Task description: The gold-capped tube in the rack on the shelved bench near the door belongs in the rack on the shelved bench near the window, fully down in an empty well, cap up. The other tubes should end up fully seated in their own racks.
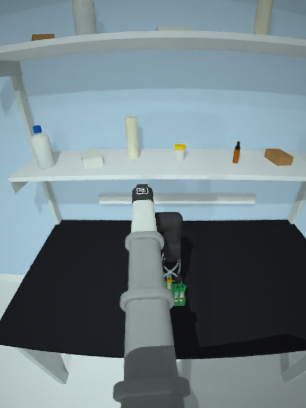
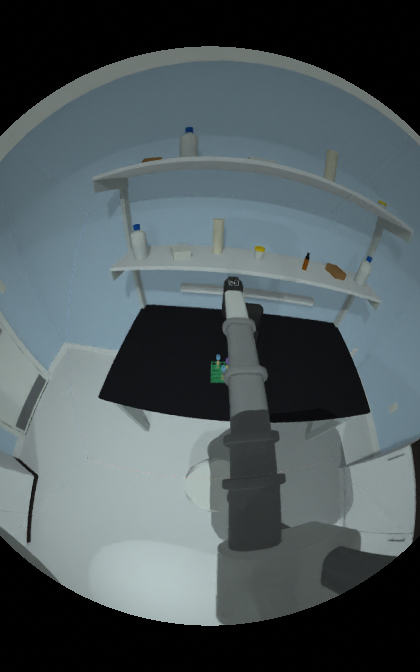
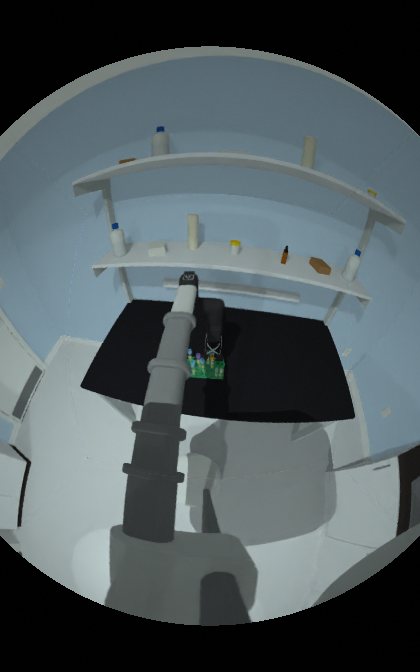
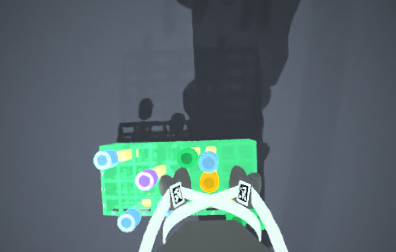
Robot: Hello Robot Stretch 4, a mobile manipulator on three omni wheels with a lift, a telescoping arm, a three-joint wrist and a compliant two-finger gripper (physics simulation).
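Places are measured from the robot's base along level axes (x ahead, y left, z up), in centimetres.
Where they show: gripper, between the fingertips: (image 1: 169, 282) (image 3: 211, 359) (image 4: 209, 180); robot's base, origin of its link: (image 2: 213, 483) (image 3: 192, 478).
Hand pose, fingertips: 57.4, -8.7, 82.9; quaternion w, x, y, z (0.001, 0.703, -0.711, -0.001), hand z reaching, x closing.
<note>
Things, the pixels of their top centre, and the offset from my fingertips, as dx, dy, dz. Level surfaces: height alone.
- green rack, centre of its top: (image 4: 177, 180) (image 1: 159, 290) (image 3: 202, 364) (image 2: 231, 369) -0.7, +4.1, -3.7
- black bench top, height of its surface: dz -9.4
- gold-capped tube, centre of its top: (image 4: 211, 183) (image 3: 212, 355) +0.3, -0.1, +2.5
- blue-capped tube, centre of its top: (image 4: 210, 161) +2.4, -0.2, +2.5
- green cap, centre of its top: (image 4: 188, 160) +2.6, +2.0, +2.5
- purple-capped tube, centre of its top: (image 4: 146, 183) +0.5, +6.3, +2.5
- lower shelf, height of its surface: dz +36.2
- white bottle, centre of its top: (image 1: 36, 126) (image 2: 135, 224) (image 3: 114, 223) +36.9, +51.0, +54.1
- cream cylinder, centre of its top: (image 1: 130, 116) (image 2: 218, 218) (image 3: 192, 214) +41.8, +12.4, +54.1
- yellow-lidded jar, centre of its top: (image 1: 180, 145) (image 3: 234, 241) (image 2: 259, 247) +37.5, -8.2, +42.3
- amber bottle, centre of its top: (image 1: 238, 141) (image 3: 286, 245) +31.8, -31.9, +45.5
- brown block, centre of its top: (image 1: 279, 152) (image 3: 320, 262) (image 2: 336, 268) +33.2, -53.7, +40.3
A green rack (image 1: 182, 302) (image 2: 215, 380) (image 3: 205, 375) (image 4: 241, 151) stands on the black bench top (image 1: 90, 280). A gold-capped tube (image 3: 212, 357) (image 4: 209, 182) is upright in it. A blue-capped tube (image 4: 208, 162) is close beside the gold cap, and a green cap (image 4: 186, 158) is next to that. A purple-capped tube (image 4: 146, 180) and blue-capped tubes (image 4: 104, 160) (image 4: 129, 220) are at the rack's other end. My gripper (image 1: 171, 277) (image 3: 213, 354) (image 4: 209, 180) is open, pointing down, with one finger on each side of the gold cap and gaps between. How deep the tubes sit is unclear.
Above the bench, a lower shelf (image 1: 112, 175) holds a white bottle (image 1: 43, 151), a cream cylinder (image 1: 132, 138), a yellow-lidded jar (image 1: 180, 152), an amber bottle (image 1: 236, 154) and a brown block (image 1: 278, 157). An upper shelf (image 1: 150, 40) runs above it. My arm (image 1: 150, 320) covers part of the bench.
</note>
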